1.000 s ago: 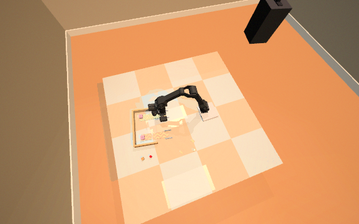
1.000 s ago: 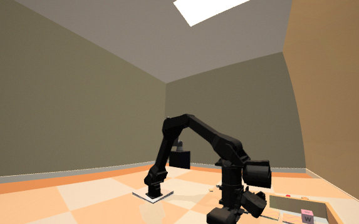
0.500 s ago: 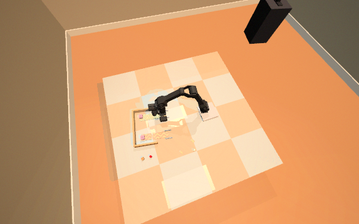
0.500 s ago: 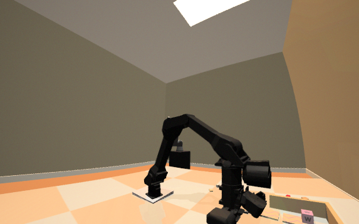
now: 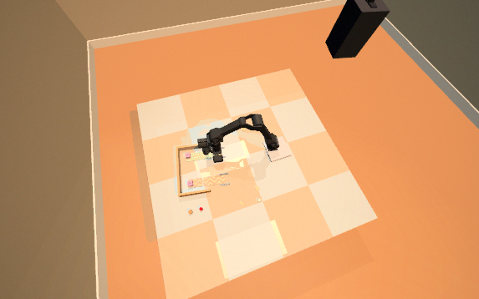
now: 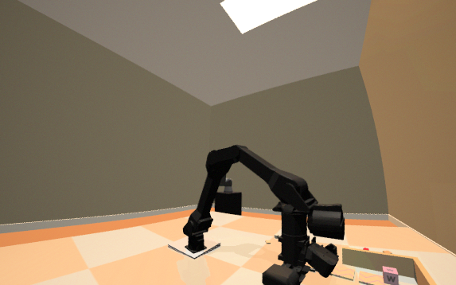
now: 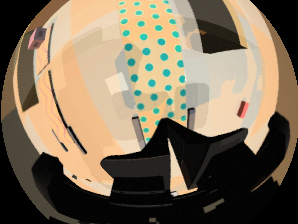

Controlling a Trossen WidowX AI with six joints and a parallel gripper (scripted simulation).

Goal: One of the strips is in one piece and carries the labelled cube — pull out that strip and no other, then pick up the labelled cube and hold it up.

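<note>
Now: the pink block 150 mm to the right of my gripper tip.
</note>
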